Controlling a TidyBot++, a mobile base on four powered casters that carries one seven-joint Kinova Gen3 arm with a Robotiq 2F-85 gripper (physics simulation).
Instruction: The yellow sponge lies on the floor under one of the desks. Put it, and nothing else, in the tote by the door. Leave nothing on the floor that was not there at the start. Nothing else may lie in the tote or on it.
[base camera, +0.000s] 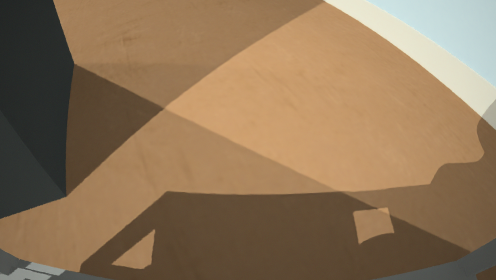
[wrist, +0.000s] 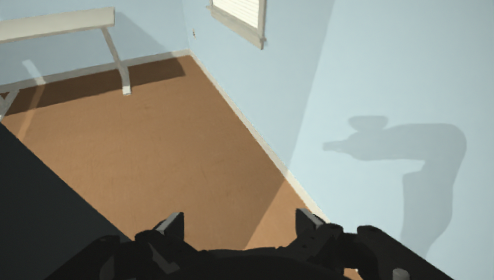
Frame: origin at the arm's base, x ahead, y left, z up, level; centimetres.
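Seen in the pictures: gripper, fingertip midpoint: (wrist: 240, 223).
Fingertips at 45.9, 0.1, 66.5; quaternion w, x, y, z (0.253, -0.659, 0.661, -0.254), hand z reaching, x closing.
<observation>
A point is followed by its place in that frame, as x, y, z.
My gripper (wrist: 240, 223) {45.9, 0.2, 66.5} is open, with nothing between its fingers, at the bottom of the wrist view. It is held above the brown floor. A white desk (wrist: 60, 25) {236.1, 154.9, 32.3} stands against the far wall at the upper left of the wrist view, with a slanted leg and a shadow on the floor below it. The yellow sponge and the tote do not show in either view.
A large dark block-like object (base camera: 32, 100) {37.4, 32.4, -26.1} (wrist: 45, 200) {62.0, 43.7, 41.3} stands close on the left. A blue wall (wrist: 400, 75) {91.6, -48.9, 55.5} with a pale baseboard (wrist: 260, 142) {153.3, -19.0, -36.3} runs along the right and carries the arm's shadow. A window (wrist: 240, 15) {188.9, -3.6, 48.1} is in that wall, near the far corner.
</observation>
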